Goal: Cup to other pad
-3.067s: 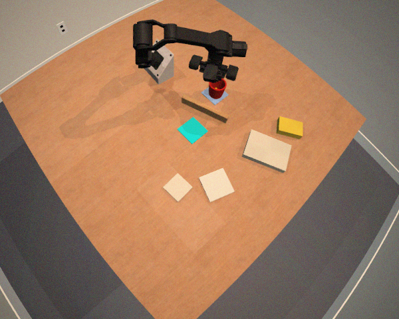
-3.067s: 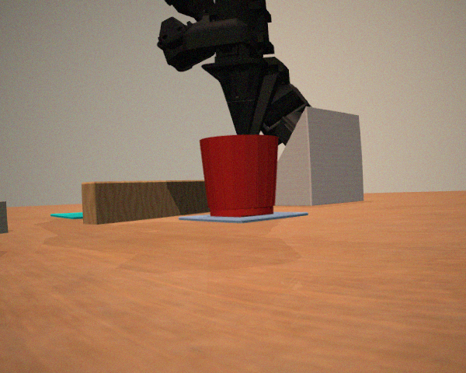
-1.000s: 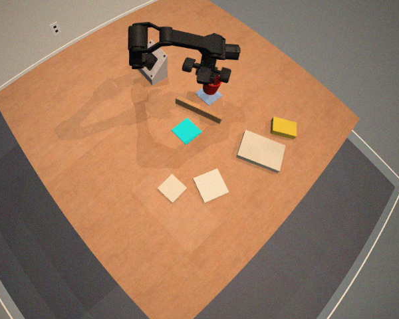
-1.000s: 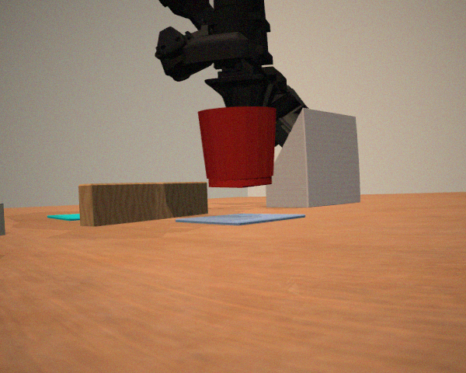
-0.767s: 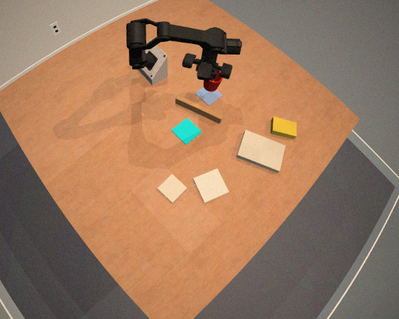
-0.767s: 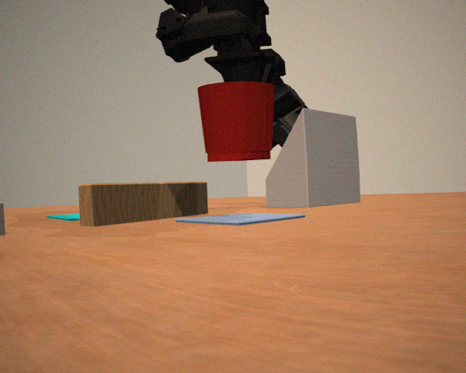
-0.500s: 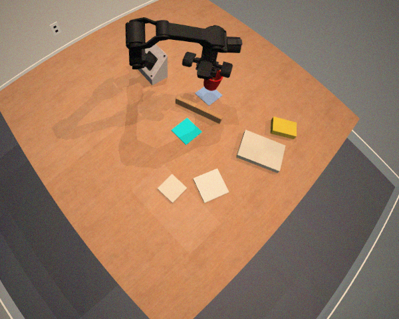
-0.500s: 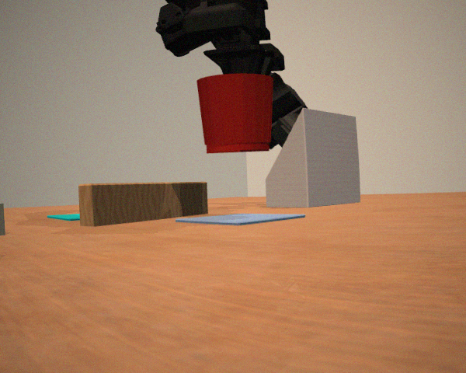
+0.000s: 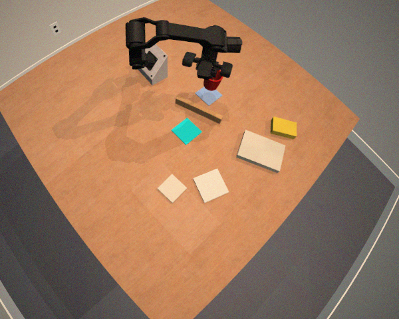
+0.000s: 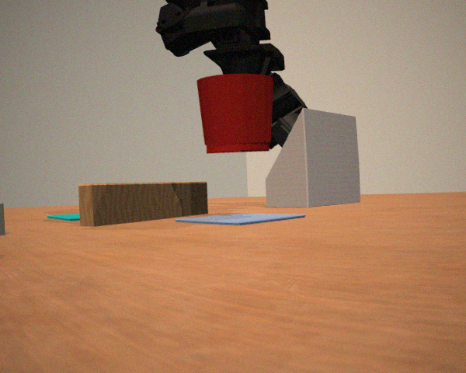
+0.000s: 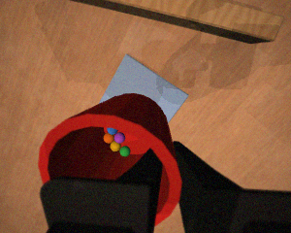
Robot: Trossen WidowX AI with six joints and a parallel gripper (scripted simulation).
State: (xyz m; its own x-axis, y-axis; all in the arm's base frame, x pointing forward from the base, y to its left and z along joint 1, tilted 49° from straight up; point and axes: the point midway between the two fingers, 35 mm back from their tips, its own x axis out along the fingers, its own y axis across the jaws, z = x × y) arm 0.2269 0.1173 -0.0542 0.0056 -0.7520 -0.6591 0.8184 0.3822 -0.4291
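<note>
My gripper tip is 90 mm above the wooden block, 80 mm to the left of it and 70 mm short of it. Also, from my gripper tip: yellow block 350 mm ahead, 170 mm to the left, 80 mm below; then red cup 30 mm ahead, 20 mm to the left; then light blue pad 110 mm below, 20 mm to the left, 20 mm ahead.
</note>
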